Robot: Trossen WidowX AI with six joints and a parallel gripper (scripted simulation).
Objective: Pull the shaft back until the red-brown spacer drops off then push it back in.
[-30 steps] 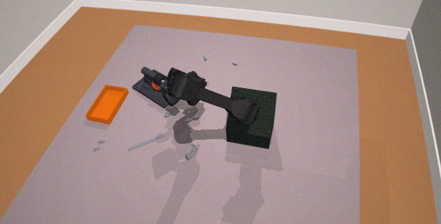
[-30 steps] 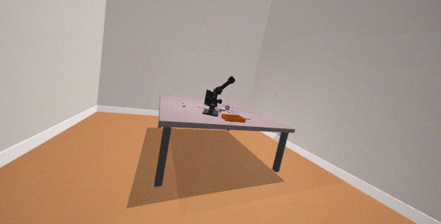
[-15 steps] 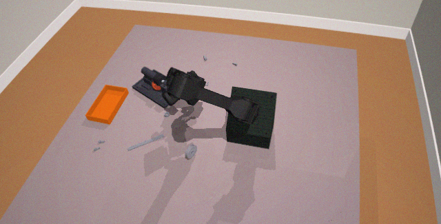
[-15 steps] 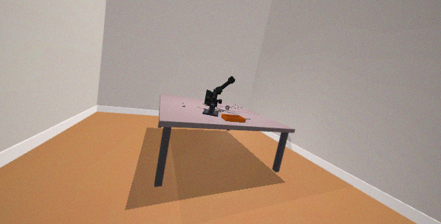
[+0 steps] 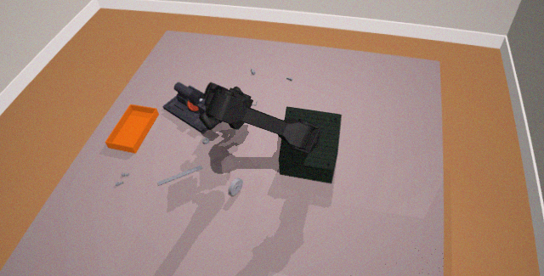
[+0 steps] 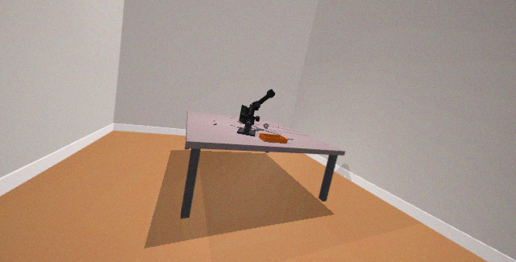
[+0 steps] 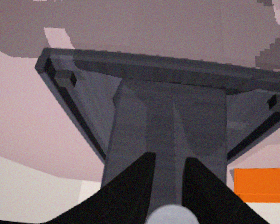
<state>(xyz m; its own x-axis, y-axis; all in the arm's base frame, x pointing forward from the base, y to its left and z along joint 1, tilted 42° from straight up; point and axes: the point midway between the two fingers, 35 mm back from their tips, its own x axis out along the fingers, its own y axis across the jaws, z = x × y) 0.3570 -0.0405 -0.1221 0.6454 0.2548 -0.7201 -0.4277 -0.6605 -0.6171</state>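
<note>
Right now the grey shaft is 50 mm ahead of my gripper tip, 20 mm to the right of it and 30 mm above it. Round my gripper tip: orange tray (310 mm ahead, 100 mm to the left, 50 mm below); then red-brown spacer (110 mm ahead, 50 mm to the right, 30 mm below); then small pin (110 mm behind, 120 mm to the right, 50 mm below).
</note>
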